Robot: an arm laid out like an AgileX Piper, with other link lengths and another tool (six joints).
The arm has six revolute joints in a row. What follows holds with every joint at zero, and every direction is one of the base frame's. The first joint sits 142.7 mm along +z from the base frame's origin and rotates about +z. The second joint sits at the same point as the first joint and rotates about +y. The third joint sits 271.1 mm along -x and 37.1 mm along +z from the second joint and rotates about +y. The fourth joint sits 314.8 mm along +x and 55.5 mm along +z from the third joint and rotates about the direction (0.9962, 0, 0.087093). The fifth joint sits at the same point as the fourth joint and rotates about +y. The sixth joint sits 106.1 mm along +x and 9.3 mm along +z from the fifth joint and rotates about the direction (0.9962, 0, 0.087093). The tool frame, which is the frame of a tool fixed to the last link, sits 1.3 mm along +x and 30 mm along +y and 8.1 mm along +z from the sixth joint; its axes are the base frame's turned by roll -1.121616, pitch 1.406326 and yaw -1.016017 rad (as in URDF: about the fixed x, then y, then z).
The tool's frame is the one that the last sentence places.
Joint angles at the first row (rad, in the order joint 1, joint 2, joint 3, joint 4, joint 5, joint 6):
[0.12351, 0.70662, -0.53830, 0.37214, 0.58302, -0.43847]
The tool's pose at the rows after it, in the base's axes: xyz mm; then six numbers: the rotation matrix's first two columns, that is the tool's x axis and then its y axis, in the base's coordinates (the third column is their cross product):
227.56 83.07 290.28 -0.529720 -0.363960 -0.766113 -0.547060 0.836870 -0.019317
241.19 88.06 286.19 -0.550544 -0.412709 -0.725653 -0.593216 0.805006 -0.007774
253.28 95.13 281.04 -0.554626 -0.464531 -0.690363 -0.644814 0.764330 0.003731
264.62 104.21 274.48 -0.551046 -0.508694 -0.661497 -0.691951 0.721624 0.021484
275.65 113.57 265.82 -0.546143 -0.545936 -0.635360 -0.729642 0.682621 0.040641
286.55 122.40 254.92 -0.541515 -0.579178 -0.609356 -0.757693 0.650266 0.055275
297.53 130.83 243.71 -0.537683 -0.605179 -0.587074 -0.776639 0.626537 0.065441
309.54 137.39 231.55 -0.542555 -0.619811 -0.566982 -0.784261 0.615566 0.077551
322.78 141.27 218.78 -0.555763 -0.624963 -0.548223 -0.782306 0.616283 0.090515
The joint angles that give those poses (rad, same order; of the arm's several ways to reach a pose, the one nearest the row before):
[0.12351, 0.80984, -0.59796, 0.39321, 0.62375, -0.49365]
[0.12576, 0.90513, -0.65266, 0.41897, 0.66072, -0.55769]
[0.13705, 0.99339, -0.70244, 0.44535, 0.69133, -0.62403]
[0.15585, 1.07778, -0.74714, 0.47258, 0.71259, -0.68149]
[0.17632, 1.15932, -0.78671, 0.49402, 0.72478, -0.72756]
[0.19678, 1.23818, -0.82175, 0.50388, 0.72666, -0.76095]
[0.21650, 1.31274, -0.85557, 0.50672, 0.71944, -0.78168]
[0.22906, 1.38668, -0.88897, 0.50884, 0.70713, -0.79254]
[0.23254, 1.46006, -0.92340, 0.51030, 0.69294, -0.79675]

